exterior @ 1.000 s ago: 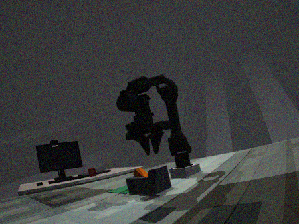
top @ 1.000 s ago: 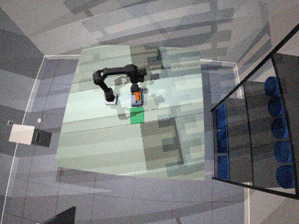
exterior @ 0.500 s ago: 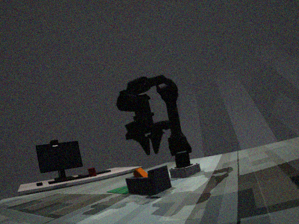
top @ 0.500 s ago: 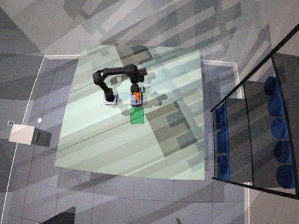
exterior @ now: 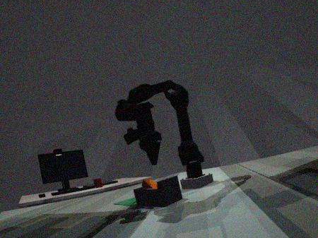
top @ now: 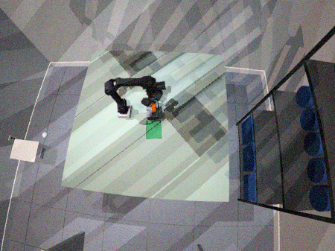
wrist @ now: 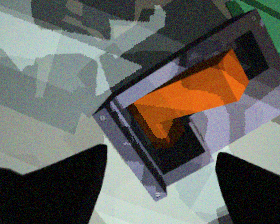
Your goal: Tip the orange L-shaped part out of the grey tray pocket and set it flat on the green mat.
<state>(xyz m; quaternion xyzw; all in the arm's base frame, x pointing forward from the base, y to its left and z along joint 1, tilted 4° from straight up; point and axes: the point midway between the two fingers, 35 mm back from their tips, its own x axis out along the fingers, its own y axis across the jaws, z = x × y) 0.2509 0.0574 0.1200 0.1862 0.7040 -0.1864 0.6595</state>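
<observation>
The orange L-shaped part is 10 mm behind my gripper tip, 10 mm to the right of it and 100 mm below it. From my gripper tip the other things lie so: green mat: 10 mm ahead, 190 mm to the right, 160 mm below.
</observation>
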